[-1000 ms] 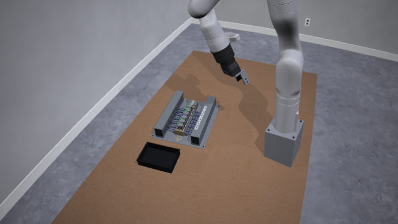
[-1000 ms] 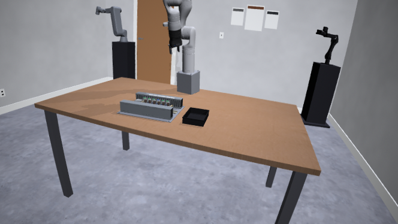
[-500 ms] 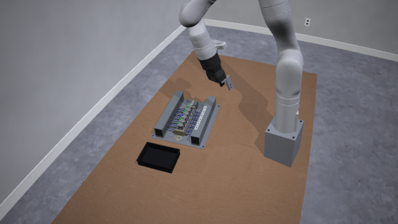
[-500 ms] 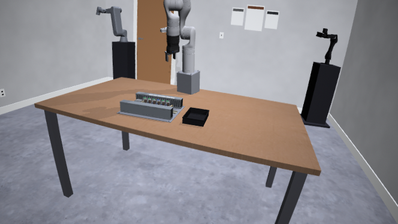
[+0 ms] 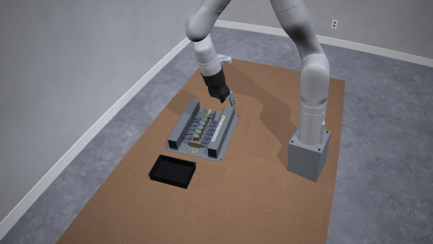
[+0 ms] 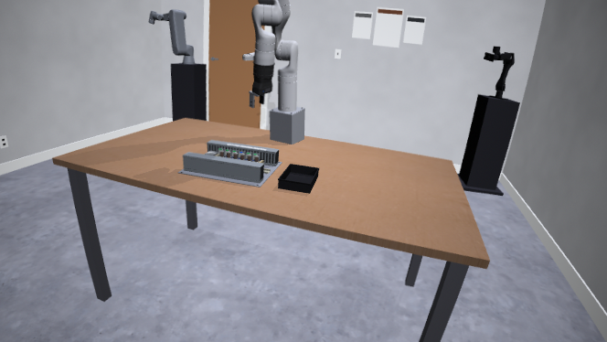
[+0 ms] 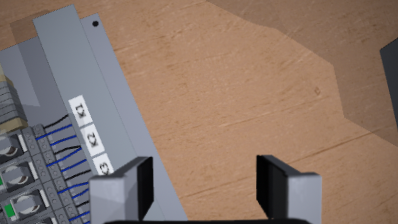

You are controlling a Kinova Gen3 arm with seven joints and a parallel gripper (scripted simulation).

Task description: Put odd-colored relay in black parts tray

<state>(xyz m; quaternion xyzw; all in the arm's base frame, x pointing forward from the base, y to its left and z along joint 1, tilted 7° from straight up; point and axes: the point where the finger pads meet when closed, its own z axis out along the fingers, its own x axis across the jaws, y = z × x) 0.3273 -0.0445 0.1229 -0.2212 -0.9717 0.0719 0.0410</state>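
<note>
Now: the k4 relay 130 mm ahead of my hand, 10 mm to the right of it and 190 mm below it. The rest, counted from my hand: k2 relay (120 mm ahead, 70 mm to the right, 190 mm below); then k3 relay (130 mm ahead, 40 mm to the right, 190 mm below); then grey relay panel (130 mm ahead, 50 mm to the right, 210 mm below).
</note>
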